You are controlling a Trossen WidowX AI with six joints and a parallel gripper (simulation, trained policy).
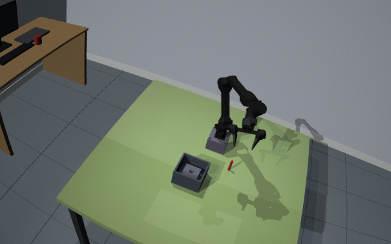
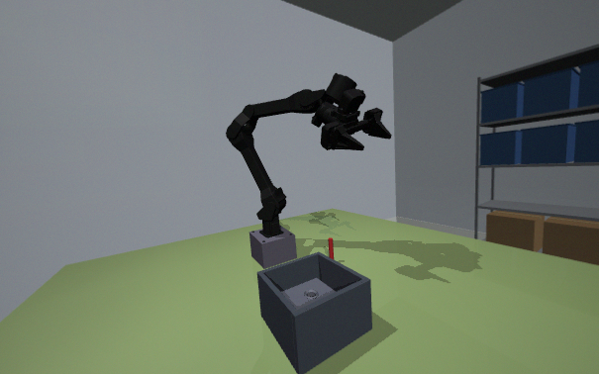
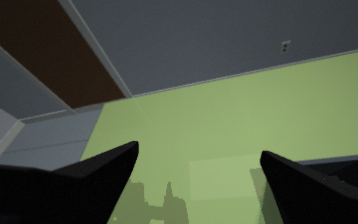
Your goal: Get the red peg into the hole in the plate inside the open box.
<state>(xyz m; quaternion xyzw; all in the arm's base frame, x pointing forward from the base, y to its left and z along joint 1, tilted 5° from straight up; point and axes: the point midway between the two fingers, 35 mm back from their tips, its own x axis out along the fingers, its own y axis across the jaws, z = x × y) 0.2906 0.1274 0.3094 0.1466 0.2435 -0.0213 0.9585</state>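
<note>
My gripper tip is 310 mm above the red peg, 170 mm past it and 10 mm to the left of it. Round my gripper tip: grey plate (310 mm below, 210 mm to the right, 10 mm behind); dark grey box (330 mm below, 210 mm to the right, 10 mm behind).
</note>
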